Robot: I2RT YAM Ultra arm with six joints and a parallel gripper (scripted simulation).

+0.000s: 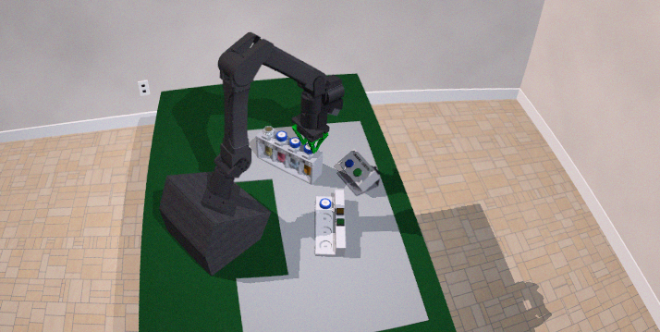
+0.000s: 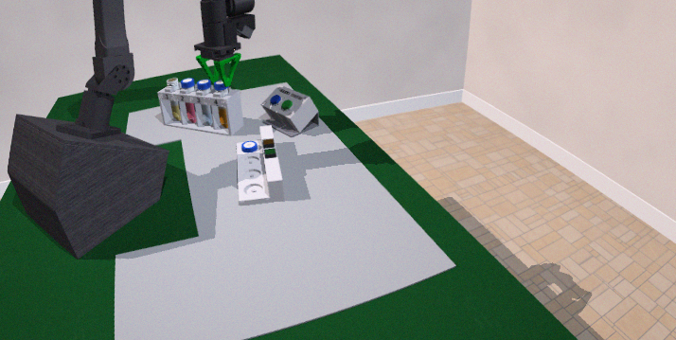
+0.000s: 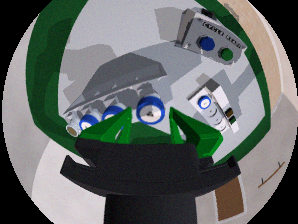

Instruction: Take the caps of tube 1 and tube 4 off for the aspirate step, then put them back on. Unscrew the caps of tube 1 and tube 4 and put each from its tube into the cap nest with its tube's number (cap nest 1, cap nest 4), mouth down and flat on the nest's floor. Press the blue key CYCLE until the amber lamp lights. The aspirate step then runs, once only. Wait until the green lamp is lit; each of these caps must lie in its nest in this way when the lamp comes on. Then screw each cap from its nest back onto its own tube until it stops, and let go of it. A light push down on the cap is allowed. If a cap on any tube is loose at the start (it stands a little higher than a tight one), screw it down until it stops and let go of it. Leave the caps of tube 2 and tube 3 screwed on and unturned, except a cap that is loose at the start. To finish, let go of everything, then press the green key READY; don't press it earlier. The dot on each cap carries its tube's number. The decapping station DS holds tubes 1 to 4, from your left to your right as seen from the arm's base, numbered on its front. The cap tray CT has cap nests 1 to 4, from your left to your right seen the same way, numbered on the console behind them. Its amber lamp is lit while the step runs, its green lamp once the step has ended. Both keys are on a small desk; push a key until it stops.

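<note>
The blue key lies 130 mm ahead of my hand, 60 mm below it and 10 mm to the left of it. Also, from my hand: green key (150 mm ahead, 60 mm below, 30 mm to the right).
</note>
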